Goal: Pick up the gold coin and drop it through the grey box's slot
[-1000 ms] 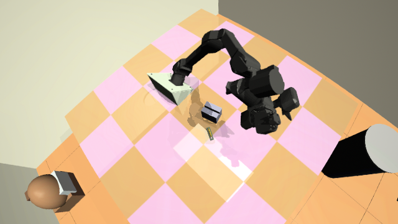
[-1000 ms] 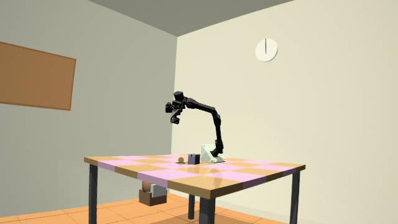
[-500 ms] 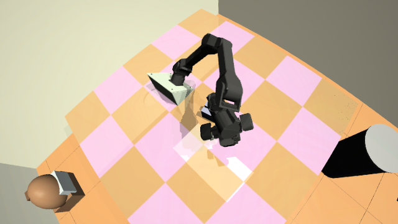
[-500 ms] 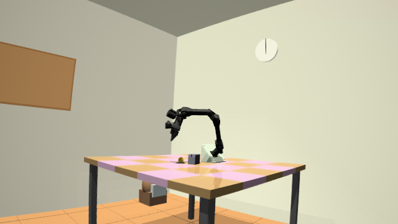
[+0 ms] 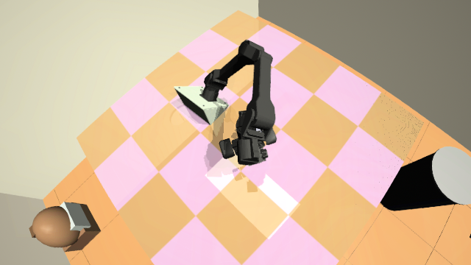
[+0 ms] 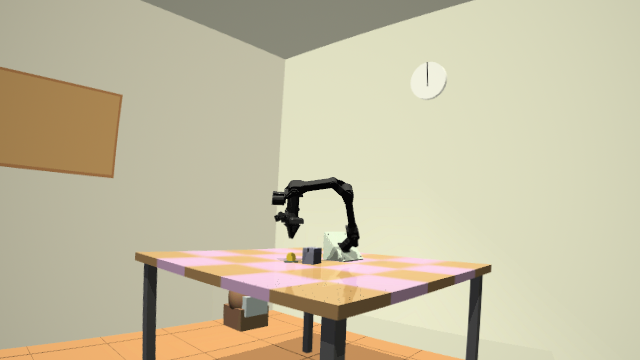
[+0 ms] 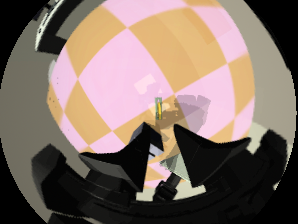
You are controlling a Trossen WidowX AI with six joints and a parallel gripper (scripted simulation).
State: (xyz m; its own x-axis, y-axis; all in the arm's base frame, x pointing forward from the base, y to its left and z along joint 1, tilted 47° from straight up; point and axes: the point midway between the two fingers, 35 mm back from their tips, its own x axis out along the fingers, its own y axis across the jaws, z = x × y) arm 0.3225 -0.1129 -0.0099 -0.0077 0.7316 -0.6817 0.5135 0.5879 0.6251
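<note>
My gripper tip is now 1 cm past the gold coin and 9 cm above it.
</note>
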